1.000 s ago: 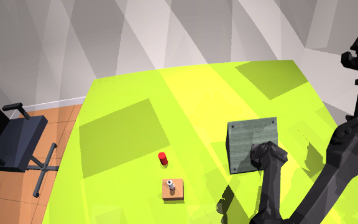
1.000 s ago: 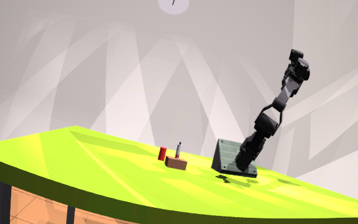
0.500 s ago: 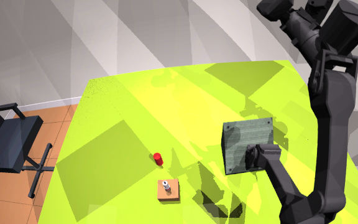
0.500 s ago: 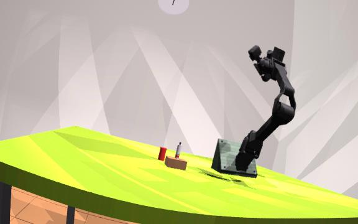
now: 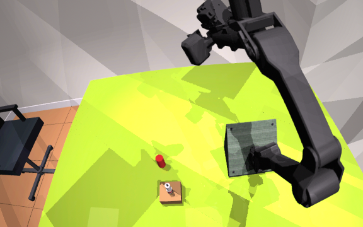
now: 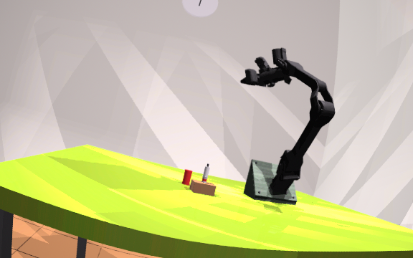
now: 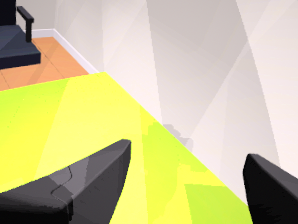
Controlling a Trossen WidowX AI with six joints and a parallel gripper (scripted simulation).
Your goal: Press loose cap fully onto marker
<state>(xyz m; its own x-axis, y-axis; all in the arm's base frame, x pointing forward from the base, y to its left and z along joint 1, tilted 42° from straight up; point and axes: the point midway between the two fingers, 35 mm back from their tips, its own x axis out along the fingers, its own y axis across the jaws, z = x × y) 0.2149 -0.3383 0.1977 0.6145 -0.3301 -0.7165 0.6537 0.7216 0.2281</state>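
Right now the red cap is 15 cm ahead of my gripper tip, 15 cm to the left of it and 42 cm below it.
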